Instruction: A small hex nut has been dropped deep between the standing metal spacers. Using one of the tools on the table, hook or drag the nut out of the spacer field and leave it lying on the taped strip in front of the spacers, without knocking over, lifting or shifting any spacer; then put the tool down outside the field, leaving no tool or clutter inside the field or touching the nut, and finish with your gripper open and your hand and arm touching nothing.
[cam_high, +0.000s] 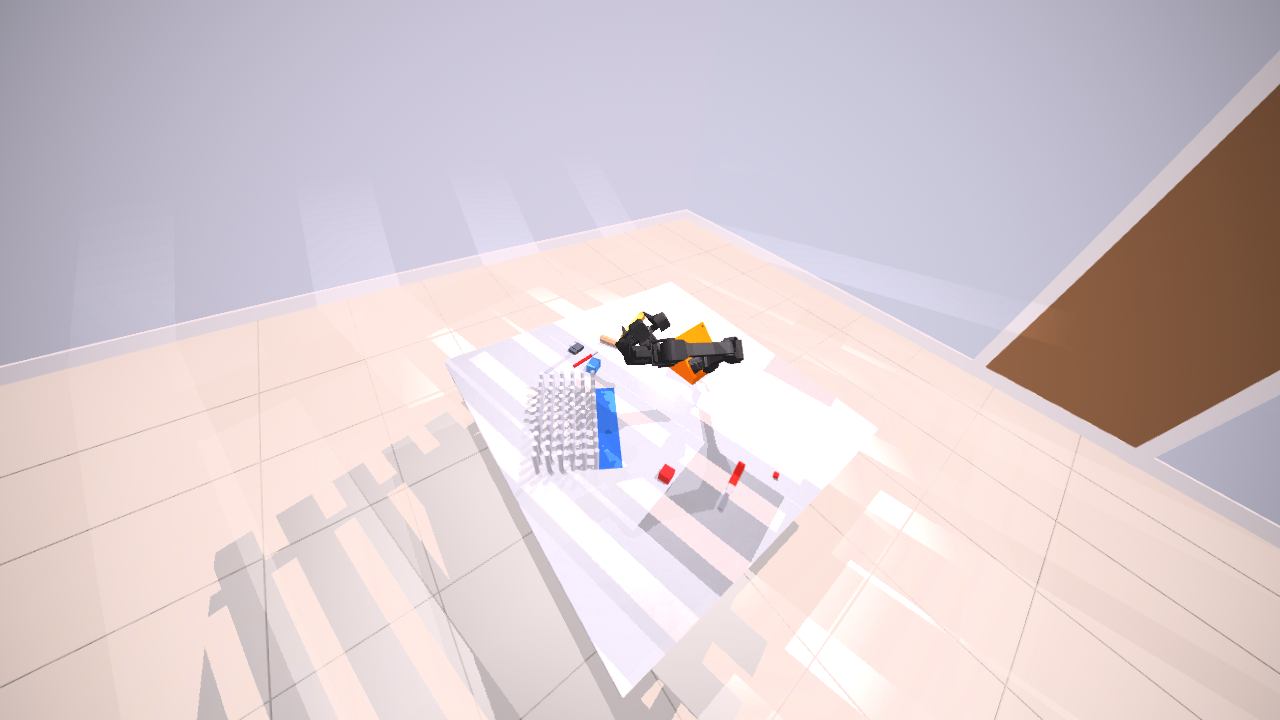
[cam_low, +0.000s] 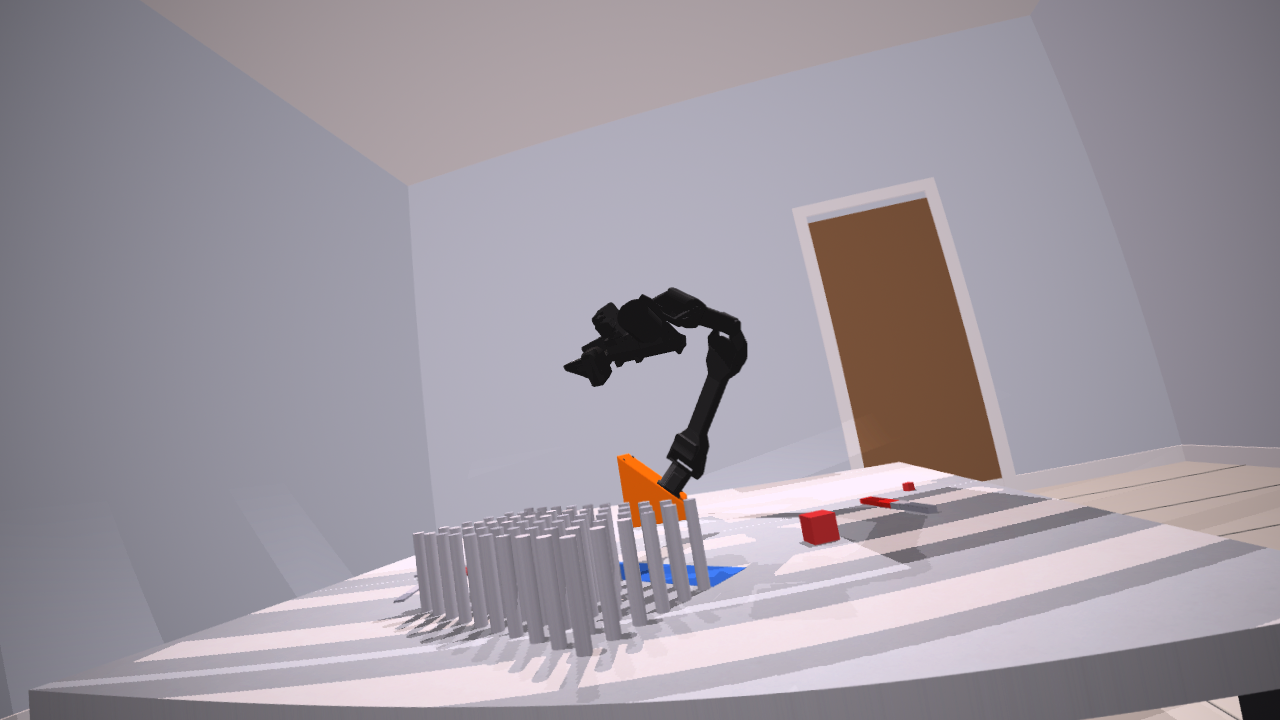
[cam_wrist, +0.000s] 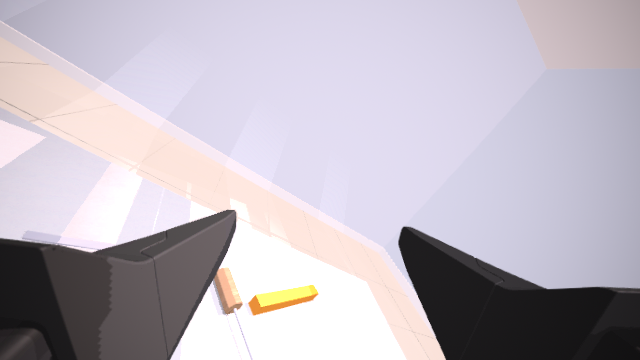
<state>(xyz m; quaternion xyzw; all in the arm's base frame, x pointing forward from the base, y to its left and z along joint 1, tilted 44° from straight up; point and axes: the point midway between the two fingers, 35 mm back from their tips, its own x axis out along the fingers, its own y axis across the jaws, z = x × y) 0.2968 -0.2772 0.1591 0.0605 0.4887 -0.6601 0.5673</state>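
Right now my gripper tip is 350 mm above the blue block, 190 mm to the left of it and 20 mm short of it. Round my gripper tip: blue taped strip 370 mm below, 170 mm ahead, 70 mm to the left; then yellow bar 360 mm below, 310 mm behind, 280 mm to the right; then thin red stick 370 mm below, 250 mm to the right, 20 mm behind.
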